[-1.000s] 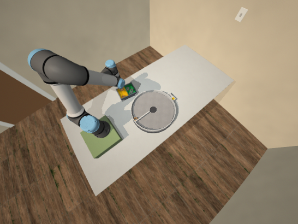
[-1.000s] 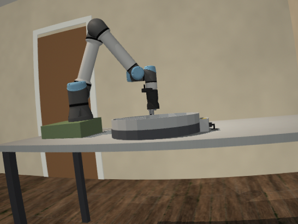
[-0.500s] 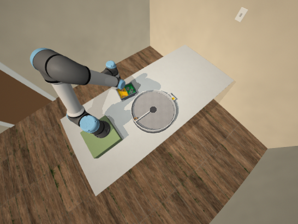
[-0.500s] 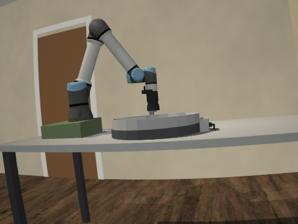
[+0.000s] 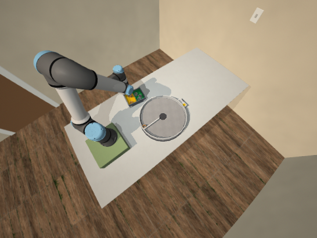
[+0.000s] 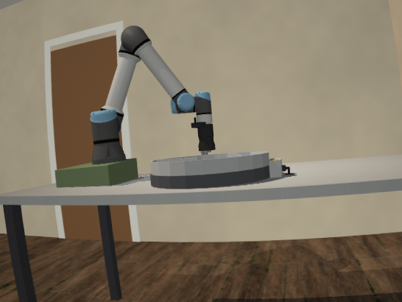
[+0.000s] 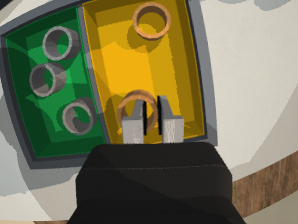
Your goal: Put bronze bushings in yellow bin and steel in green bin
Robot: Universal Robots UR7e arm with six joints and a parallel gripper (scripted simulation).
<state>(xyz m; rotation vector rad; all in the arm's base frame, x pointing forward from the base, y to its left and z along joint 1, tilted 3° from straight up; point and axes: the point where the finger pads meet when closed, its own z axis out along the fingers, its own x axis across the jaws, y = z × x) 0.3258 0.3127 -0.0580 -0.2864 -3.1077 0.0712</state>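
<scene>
The yellow bin lies 4 cm to the right of my hand, 4 cm ahead of it and 2 cm below it. Also, from my hand: grey turntable 38 cm to the right, 16 cm ahead.
</scene>
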